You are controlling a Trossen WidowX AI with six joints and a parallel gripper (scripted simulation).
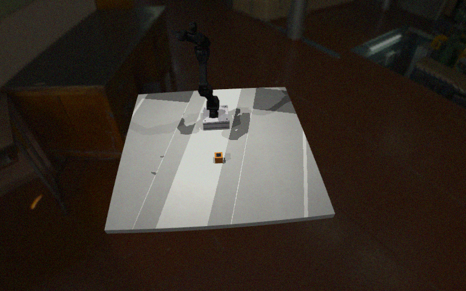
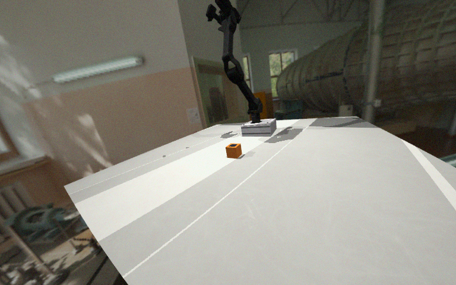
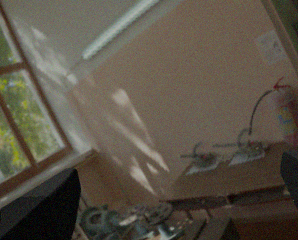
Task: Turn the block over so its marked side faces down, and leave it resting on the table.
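My gripper tip is now 690 mm above the orange block, 350 mm short of it and 250 mm to the right of it.
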